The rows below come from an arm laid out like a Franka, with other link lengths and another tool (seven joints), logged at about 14 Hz.
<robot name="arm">
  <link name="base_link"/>
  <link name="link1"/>
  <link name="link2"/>
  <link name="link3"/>
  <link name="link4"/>
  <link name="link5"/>
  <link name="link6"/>
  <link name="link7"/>
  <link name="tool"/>
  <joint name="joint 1" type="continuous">
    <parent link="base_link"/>
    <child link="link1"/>
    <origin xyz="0 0 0.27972" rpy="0 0 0"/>
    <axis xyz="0 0 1"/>
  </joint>
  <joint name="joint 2" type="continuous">
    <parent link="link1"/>
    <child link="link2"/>
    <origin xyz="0 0 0" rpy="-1.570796 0 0"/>
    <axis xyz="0 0 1"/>
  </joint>
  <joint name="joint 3" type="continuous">
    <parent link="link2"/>
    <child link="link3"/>
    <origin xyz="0 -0.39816 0" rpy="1.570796 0 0"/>
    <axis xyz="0 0 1"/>
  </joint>
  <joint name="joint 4" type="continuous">
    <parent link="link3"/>
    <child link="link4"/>
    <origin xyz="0.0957 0 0" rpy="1.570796 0 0"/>
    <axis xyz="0 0 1"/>
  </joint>
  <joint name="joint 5" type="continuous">
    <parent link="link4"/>
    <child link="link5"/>
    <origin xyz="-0.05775 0.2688 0" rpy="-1.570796 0 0"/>
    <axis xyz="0 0 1"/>
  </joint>
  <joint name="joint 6" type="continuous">
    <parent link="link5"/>
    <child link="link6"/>
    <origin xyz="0 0 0" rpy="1.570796 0 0"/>
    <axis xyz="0 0 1"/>
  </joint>
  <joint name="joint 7" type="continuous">
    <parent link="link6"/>
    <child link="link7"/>
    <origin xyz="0.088 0 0" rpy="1.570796 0 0"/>
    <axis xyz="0 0 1"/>
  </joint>
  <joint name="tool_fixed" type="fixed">
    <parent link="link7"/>
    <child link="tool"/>
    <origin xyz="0 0.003 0.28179" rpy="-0.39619 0 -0.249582"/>
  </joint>
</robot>
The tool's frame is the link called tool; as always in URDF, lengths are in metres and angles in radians. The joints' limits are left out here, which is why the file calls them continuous.
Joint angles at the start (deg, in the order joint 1, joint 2, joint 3, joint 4, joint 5, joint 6, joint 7): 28.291 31.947 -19.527 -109.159 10.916 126.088 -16.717
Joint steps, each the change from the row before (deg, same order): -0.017 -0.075 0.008 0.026 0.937 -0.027 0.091; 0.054 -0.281 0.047 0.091 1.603 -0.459 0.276; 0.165 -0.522 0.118 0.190 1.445 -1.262 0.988; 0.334 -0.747 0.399 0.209 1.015 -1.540 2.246; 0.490 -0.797 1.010 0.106 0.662 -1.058 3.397; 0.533 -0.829 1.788 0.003 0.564 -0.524 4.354; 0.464 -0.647 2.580 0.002 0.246 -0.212 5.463; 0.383 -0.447 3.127 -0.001 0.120 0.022 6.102; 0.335 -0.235 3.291 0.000 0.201 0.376 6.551
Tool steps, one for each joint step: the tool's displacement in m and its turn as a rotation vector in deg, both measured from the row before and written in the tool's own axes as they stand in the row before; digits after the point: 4 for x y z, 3 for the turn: 0.0016 -0.0019 -0.0016 0.652 0.181 0.774; 0.0018 -0.0049 -0.0046 1.298 0.160 1.240; -0.0004 -0.0075 -0.0072 1.566 -0.406 1.410; -0.0011 -0.0106 -0.0097 1.457 -0.853 1.779; 0.0005 -0.0155 -0.0108 1.162 -0.878 2.001; 0.0017 -0.0216 -0.0120 1.104 -0.792 2.177; 0.0008 -0.0271 -0.0111 0.933 -1.122 2.347; -0.0015 -0.0310 -0.0098 0.851 -1.388 2.421; -0.0035 -0.0321 -0.0084 0.835 -1.537 2.823
